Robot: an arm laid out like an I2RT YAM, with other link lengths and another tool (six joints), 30 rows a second.
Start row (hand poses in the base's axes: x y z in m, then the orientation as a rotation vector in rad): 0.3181, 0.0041, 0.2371, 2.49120, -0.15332, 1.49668
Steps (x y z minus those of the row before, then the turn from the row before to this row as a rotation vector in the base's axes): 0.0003, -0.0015, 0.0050, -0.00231, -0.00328, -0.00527; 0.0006, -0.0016, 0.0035, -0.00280, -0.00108, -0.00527; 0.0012, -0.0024, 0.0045, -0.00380, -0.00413, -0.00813; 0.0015, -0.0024, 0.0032, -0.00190, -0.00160, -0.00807; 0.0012, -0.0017, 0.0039, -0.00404, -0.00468, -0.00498; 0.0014, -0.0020, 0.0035, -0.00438, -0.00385, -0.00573; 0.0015, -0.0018, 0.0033, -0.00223, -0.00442, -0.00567; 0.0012, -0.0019, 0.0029, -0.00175, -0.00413, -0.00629; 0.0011, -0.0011, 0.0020, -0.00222, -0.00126, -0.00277; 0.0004, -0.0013, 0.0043, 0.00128, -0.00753, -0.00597
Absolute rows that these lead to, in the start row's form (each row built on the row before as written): 0.3184, 0.0026, 0.2421, 2.48474, -0.15851, 1.49811; 0.3190, 0.0010, 0.2456, 2.47945, -0.16291, 1.49661; 0.3202, -0.0014, 0.2501, 2.46994, -0.17052, 1.49753; 0.3217, -0.0038, 0.2533, 2.46371, -0.17906, 1.49578; 0.3229, -0.0055, 0.2572, 2.45503, -0.18274, 1.49855; 0.3243, -0.0075, 0.2607, 2.44632, -0.18687, 1.49986; 0.3258, -0.0093, 0.2640, 2.43890, -0.19273, 1.50245; 0.3270, -0.0112, 0.2669, 2.43177, -0.19964, 1.50452; 0.3281, -0.0123, 0.2689, 2.42790, -0.20140, 1.50435; 0.3285, -0.0136, 0.2732, 2.42084, -0.21103, 1.51151
